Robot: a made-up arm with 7 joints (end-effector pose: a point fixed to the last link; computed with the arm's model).
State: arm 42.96 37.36 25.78 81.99 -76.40 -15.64 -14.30
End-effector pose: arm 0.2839 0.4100 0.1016 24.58 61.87 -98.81
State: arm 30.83 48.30 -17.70 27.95 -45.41 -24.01 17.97
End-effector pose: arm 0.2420 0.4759 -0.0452 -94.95 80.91 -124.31
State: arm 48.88 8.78 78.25 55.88 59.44 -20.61 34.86
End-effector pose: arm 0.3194 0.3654 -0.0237 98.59 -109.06 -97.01
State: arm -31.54 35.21 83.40 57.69 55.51 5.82 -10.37
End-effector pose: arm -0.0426 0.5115 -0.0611 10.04 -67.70 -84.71
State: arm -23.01 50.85 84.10 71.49 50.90 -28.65 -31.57
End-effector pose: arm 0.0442 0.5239 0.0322 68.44 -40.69 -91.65
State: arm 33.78 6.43 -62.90 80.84 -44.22 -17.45 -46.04
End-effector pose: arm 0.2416 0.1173 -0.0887 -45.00 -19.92 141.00
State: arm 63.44 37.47 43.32 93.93 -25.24 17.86 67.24
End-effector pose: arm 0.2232 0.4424 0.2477 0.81 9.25 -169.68
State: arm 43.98 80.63 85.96 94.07 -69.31 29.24 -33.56
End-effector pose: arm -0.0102 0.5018 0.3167 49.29 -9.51 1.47
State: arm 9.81 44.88 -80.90 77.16 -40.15 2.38 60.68
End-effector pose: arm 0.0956 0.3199 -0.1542 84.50 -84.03 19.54
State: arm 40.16 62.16 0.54 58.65 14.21 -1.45 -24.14
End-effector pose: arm 0.2310 0.5021 0.1401 10.10 -7.27 -128.25
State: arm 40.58 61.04 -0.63 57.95 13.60 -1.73 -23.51
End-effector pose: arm 0.2363 0.4989 0.1338 8.33 -6.85 -129.40
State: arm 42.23 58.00 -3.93 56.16 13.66 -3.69 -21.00
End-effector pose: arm 0.2501 0.4892 0.1193 4.96 -7.26 -134.40
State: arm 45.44 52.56 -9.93 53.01 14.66 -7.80 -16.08
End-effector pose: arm 0.2747 0.4681 0.0976 -0.01 -8.29 -144.55
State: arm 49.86 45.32 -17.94 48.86 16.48 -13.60 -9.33
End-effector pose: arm 0.3072 0.4336 0.0761 -5.13 -8.73 -158.92
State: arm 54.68 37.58 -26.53 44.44 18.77 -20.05 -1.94
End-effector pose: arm 0.3398 0.3902 0.0626 -8.75 -7.04 -174.92
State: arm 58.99 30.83 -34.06 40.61 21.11 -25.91 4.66
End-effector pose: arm 0.3652 0.3486 0.0588 8.99 2.70 170.28
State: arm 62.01 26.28 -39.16 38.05 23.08 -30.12 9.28
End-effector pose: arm 0.3802 0.3192 0.0606 7.52 -1.04 160.72
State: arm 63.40 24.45 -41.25 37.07 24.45 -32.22 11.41
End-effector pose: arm 0.3858 0.3072 0.0633 6.01 -2.34 156.54
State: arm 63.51 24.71 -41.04 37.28 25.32 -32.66 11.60
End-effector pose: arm 0.3853 0.3091 0.0647 4.86 -1.39 156.41
